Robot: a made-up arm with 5 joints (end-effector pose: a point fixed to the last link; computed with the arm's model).
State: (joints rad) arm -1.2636 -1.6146 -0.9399 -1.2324 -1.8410
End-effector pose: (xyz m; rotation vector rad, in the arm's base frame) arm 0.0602 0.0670 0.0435 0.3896 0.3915 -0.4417
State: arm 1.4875 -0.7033 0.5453 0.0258 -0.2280
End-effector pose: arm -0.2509 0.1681 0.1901 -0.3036 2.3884 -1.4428
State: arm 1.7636 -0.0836 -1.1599 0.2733 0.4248
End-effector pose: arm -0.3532 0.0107 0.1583 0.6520 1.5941 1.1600
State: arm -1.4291 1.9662 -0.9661 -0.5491 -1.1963
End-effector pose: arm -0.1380 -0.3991 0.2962 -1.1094 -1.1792 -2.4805
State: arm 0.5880 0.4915 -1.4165 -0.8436 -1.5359
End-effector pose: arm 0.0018 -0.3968 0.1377 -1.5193 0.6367 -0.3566
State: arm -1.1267 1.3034 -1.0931 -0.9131 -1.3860
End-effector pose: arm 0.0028 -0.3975 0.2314 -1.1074 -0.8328 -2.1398
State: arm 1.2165 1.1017 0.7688 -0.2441 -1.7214
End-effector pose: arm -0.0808 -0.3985 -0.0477 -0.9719 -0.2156 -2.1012
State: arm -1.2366 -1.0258 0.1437 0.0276 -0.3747
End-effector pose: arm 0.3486 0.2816 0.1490 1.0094 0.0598 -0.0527
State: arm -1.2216 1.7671 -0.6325 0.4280 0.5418
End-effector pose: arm 0.1891 -0.4467 0.6121 -2.2481 -0.3404 -0.6987
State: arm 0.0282 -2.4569 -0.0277 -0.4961 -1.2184
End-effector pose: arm 0.1206 0.0849 0.5852 1.4098 2.6075 0.1754
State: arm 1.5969 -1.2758 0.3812 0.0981 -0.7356
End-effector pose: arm -0.0273 0.3598 0.1854 0.0952 -2.1463 1.8423
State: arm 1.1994 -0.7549 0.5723 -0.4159 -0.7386
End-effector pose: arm -0.0925 0.2169 0.2071 0.3363 -2.5248 1.6944
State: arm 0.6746 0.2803 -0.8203 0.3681 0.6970
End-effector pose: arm 0.0335 -0.1424 -0.2612 -0.4483 0.6650 1.2713
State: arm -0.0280 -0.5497 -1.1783 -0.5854 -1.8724
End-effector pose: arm -0.0308 0.0180 -0.0983 -0.0191 0.8426 -1.0574
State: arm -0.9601 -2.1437 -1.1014 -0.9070 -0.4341
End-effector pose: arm 0.0562 0.1932 0.1668 0.4801 -0.0521 1.1661
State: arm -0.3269 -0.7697 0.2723 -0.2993 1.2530
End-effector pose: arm 0.2628 0.1456 -0.1044 0.2721 0.3559 0.8711
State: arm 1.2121 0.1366 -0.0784 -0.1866 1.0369
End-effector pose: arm -0.2279 -0.2253 -0.0390 -0.1508 1.8274 1.0914
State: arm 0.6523 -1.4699 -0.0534 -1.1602 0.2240
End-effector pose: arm -0.0216 0.0829 0.2813 1.2963 2.0746 0.8883
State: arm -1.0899 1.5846 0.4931 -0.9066 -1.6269
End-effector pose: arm 0.2545 -0.3582 0.1849 1.1282 -1.1524 -2.6514
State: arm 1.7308 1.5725 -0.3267 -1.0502 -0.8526
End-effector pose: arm 0.1877 -0.3222 0.2966 -2.6663 0.6901 0.2513
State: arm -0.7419 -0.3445 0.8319 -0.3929 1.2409
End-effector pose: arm 0.3903 -0.0175 -0.0699 0.1758 0.2217 0.3428
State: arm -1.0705 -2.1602 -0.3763 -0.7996 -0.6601
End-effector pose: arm -0.0891 0.1461 0.2006 0.6760 0.7691 1.0505
